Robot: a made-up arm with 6 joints.
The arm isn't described. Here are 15 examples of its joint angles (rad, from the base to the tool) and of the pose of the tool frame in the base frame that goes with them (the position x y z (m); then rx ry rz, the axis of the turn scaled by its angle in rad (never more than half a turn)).
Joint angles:
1: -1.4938 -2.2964 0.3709 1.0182 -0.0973 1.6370
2: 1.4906 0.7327 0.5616 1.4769 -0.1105 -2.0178
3: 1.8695 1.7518 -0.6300 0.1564 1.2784 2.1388
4: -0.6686 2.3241 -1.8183 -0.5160 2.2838 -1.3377
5: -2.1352 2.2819 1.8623 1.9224 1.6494 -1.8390
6: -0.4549 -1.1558 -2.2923 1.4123 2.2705 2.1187
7: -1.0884 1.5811 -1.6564 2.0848 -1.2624 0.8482
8: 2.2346 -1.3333 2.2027 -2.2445 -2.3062 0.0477
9: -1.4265 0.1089 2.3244 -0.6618 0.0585 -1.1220
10: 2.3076 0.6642 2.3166 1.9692 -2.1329 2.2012
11: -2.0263 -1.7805 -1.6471 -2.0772 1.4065 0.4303
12: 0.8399 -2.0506 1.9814 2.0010 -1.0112 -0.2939
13: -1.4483 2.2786 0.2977 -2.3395 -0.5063 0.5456
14: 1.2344 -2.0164 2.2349 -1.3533 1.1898 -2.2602
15: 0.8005 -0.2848 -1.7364 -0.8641 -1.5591 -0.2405
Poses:
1: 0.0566 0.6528 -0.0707 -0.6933 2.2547 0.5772
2: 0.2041 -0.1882 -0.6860 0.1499 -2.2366 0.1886
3: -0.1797 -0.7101 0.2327 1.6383 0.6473 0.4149
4: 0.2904 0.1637 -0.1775 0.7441 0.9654 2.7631
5: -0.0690 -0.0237 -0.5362 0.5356 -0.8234 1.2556
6: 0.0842 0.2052 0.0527 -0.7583 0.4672 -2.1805
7: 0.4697 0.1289 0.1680 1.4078 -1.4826 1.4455
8: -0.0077 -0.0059 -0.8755 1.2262 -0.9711 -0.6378
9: 0.2741 -0.3383 -0.0700 1.2701 0.1332 1.2224
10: -0.0385 0.0349 -0.4622 -0.6460 2.0822 -0.5944
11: -0.1871 0.5198 0.3415 -1.1855 1.7822 1.3224
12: 0.6115 -0.3244 0.4429 0.2687 -0.3517 2.4337
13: -0.4317 0.1884 -0.4221 1.4428 -0.9853 -0.7826
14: 0.2952 -0.3566 0.0013 0.1452 2.7099 0.8744
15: 0.5770 0.2132 0.3372 -2.0131 1.6513 0.5927
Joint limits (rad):
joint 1: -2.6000..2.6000
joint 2: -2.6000..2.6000
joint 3: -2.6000..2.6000
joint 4: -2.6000..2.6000
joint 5: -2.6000..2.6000
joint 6: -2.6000..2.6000
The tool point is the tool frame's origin. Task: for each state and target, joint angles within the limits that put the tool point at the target. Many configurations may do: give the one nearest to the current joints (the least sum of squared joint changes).
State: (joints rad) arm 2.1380 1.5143 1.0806 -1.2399 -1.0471 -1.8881
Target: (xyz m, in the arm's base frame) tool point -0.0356 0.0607 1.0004
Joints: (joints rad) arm 1.7411 1.6466 1.1549 -1.6137 -0.5685 -2.0334
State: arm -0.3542 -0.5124 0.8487 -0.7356 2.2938 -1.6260
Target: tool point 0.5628 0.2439 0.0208
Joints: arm -0.7490 -0.7025 0.1871 -0.7221 2.6000 -2.2260
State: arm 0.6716 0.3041 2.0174 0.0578 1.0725 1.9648
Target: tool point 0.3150 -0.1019 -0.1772
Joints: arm 0.7673 0.4131 2.6000 0.3391 1.2564 1.7875
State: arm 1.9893 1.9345 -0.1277 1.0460 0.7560 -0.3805
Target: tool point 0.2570 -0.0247 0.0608
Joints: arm 2.0318 2.0474 0.0646 0.9624 1.1702 -0.3136
